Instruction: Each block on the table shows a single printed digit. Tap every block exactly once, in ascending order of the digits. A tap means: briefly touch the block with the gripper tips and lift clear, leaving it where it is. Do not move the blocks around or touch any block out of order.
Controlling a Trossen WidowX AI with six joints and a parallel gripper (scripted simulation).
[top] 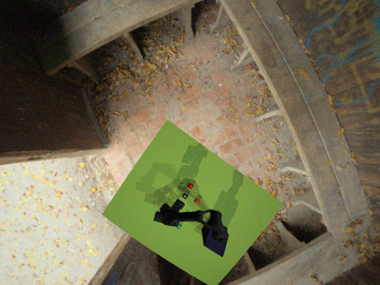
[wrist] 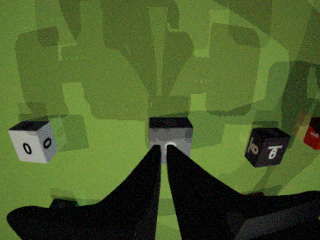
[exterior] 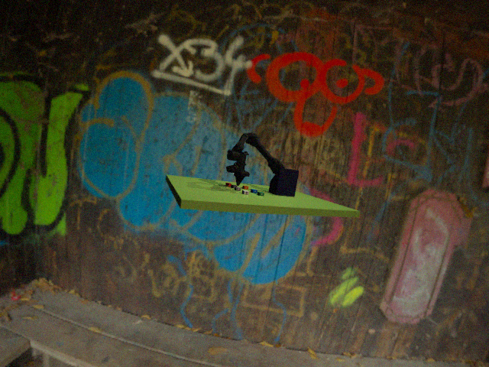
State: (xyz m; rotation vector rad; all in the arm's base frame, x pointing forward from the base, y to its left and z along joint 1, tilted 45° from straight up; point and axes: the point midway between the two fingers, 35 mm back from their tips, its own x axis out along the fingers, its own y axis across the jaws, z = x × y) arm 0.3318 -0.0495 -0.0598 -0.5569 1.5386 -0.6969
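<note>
The grey block is 2 cm below my gripper tip, 1 cm to the right of it and 1 cm behind it. From my gripper tip the other things lie so: black block 10 cm to the right, 2 cm below, 2 cm behind; white block 12 cm to the left, 2 cm below; blue block 11 cm behind, 3 cm to the left, 2 cm below.
</note>
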